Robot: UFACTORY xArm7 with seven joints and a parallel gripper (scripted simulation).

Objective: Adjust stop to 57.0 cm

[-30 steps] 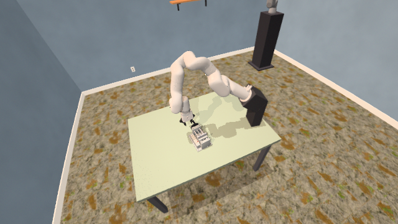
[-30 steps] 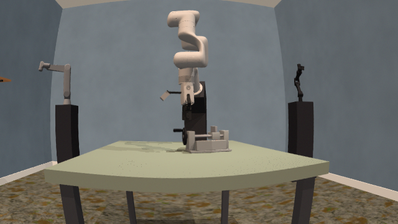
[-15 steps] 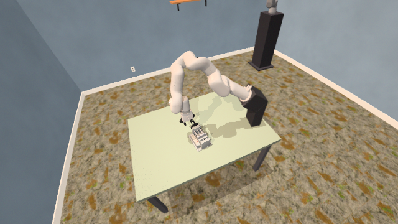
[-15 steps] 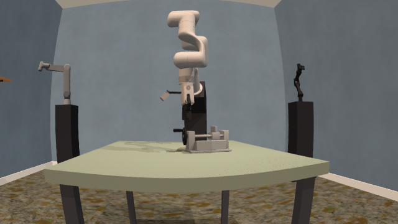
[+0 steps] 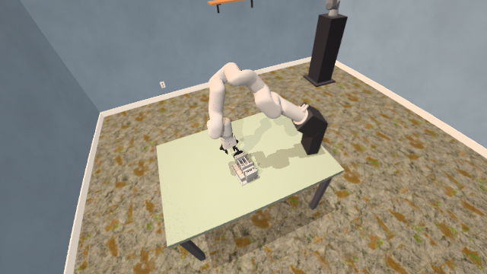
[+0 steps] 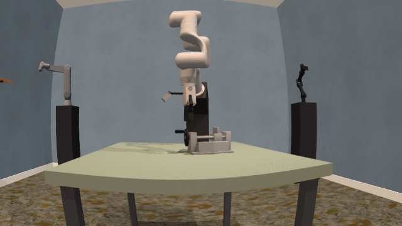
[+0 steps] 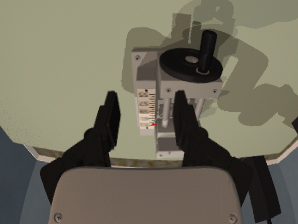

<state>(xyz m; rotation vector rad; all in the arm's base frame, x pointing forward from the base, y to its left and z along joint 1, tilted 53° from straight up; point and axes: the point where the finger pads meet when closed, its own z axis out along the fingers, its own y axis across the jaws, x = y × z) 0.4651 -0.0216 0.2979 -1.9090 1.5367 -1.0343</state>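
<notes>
Right now my hand is 7 cm above the black handwheel, 6 cm past it and 3 cm to the left of it. Round my hand: grey stop block 14 cm to the left, 8 cm below, 7 cm behind.
</notes>
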